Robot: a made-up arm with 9 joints. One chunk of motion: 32 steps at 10 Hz.
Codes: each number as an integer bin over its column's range. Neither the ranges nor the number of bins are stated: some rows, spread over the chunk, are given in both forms.
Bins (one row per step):
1: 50 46 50 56 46 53
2: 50 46 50 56 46 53
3: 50 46 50 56 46 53
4: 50 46 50 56 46 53
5: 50 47 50 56 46 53
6: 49 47 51 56 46 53
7: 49 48 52 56 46 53
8: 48 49 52 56 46 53
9: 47 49 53 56 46 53
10: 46 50 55 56 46 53
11: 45 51 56 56 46 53
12: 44 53 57 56 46 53
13: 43 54 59 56 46 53
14: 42 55 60 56 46 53
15: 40 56 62 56 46 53
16: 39 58 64 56 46 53
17: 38 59 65 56 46 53
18: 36 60 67 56 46 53
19: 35 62 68 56 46 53
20: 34 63 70 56 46 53
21: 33 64 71 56 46 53
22: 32 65 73 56 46 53
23: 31 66 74 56 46 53
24: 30 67 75 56 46 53
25: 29 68 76 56 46 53
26: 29 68 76 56 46 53
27: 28 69 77 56 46 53
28: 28 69 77 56 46 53
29: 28 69 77 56 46 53
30: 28 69 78 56 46 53
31: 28 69 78 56 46 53
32: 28 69 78 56 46 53
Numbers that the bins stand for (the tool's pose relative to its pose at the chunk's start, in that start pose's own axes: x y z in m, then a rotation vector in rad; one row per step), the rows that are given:
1: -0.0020 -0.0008 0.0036 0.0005 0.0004 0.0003
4: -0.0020 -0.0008 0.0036 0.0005 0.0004 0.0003
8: -0.0139 0.0213 0.0182 0.0005 0.0004 0.0003
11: -0.0318 0.0361 0.0473 0.0005 0.0004 0.0003
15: -0.0616 0.0729 0.0909 0.0005 0.0004 0.0003
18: -0.0855 0.1024 0.1273 0.0005 0.0004 0.0003
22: -0.1093 0.1393 0.1709 0.0005 0.0004 0.0003
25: -0.1272 0.1614 0.1927 0.0005 0.0004 0.0003
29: -0.1331 0.1688 0.2000 0.0005 0.0004 0.0003
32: -0.1331 0.1688 0.2073 0.0005 0.0004 0.0003
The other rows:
2: -0.0020 -0.0008 0.0036 0.0005 0.0004 0.0003
3: -0.0020 -0.0008 0.0036 0.0005 0.0004 0.0003
5: -0.0020 0.0066 0.0036 0.0005 0.0004 0.0003
6: -0.0080 0.0066 0.0109 0.0005 0.0004 0.0003
7: -0.0080 0.0139 0.0182 0.0005 0.0004 0.0003
9: -0.0199 0.0213 0.0255 0.0005 0.0004 0.0003
10: -0.0259 0.0287 0.0400 0.0005 0.0004 0.0003
12: -0.0378 0.0508 0.0545 0.0005 0.0004 0.0003
13: -0.0437 0.0582 0.0691 0.0005 0.0004 0.0003
14: -0.0497 0.0656 0.0764 0.0005 0.0004 0.0003
16: -0.0676 0.0877 0.1055 0.0005 0.0004 0.0003
17: -0.0735 0.0951 0.1127 0.0005 0.0004 0.0003
19: -0.0914 0.1172 0.1345 0.0005 0.0004 0.0003
20: -0.0974 0.1245 0.1491 0.0005 0.0004 0.0003
21: -0.1033 0.1319 0.1564 0.0005 0.0004 0.0003
23: -0.1153 0.1467 0.1782 0.0005 0.0004 0.0003
24: -0.1212 0.1540 0.1855 0.0005 0.0004 0.0003
26: -0.1272 0.1614 0.1927 0.0005 0.0004 0.0003
27: -0.1331 0.1688 0.2000 0.0005 0.0004 0.0003
28: -0.1331 0.1688 0.2000 0.0005 0.0004 0.0003
30: -0.1331 0.1688 0.2073 0.0005 0.0004 0.0003
31: -0.1331 0.1688 0.2073 0.0005 0.0004 0.0003

